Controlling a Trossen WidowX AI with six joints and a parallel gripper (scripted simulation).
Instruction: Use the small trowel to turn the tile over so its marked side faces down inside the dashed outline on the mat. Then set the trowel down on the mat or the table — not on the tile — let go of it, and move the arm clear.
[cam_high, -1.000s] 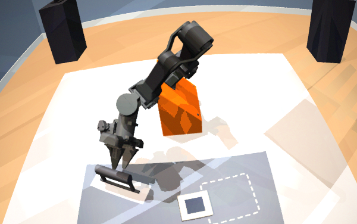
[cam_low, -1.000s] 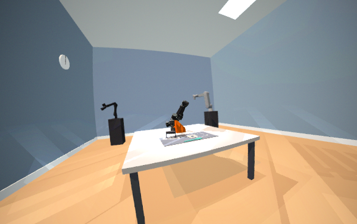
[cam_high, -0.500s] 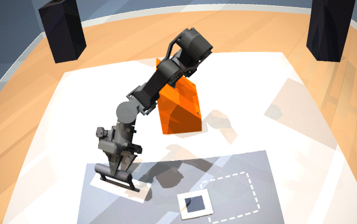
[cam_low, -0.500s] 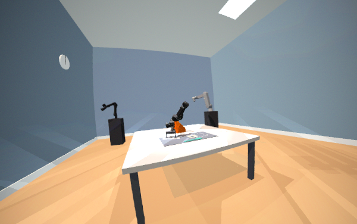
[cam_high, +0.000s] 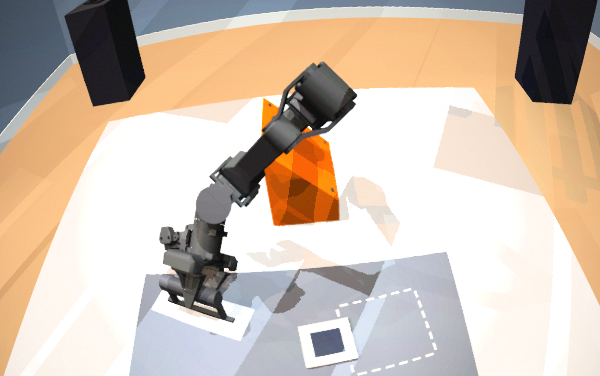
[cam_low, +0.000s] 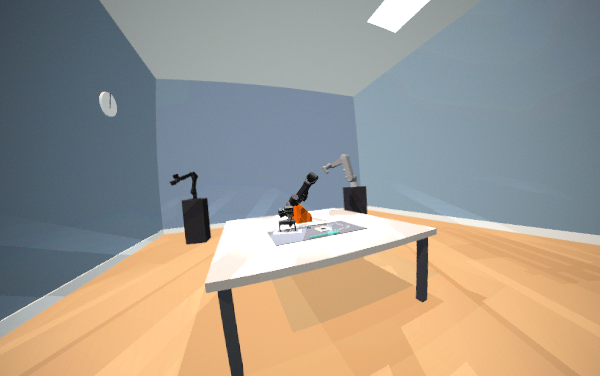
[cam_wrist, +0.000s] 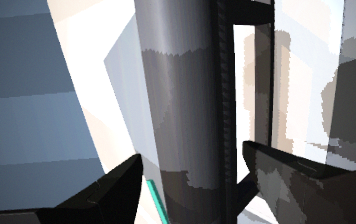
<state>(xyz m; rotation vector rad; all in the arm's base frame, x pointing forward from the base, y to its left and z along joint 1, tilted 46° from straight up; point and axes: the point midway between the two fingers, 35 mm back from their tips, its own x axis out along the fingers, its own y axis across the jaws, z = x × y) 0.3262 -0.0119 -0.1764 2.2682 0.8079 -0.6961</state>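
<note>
Right now the trowel is 20 mm below my gripper tip, 20 mm behind it and 10 mm to the left of it. Round my gripper tip: white tile 230 mm to the left, 50 mm below, 40 mm ahead; mat 170 mm to the left, 80 mm below, 40 mm ahead.
</note>
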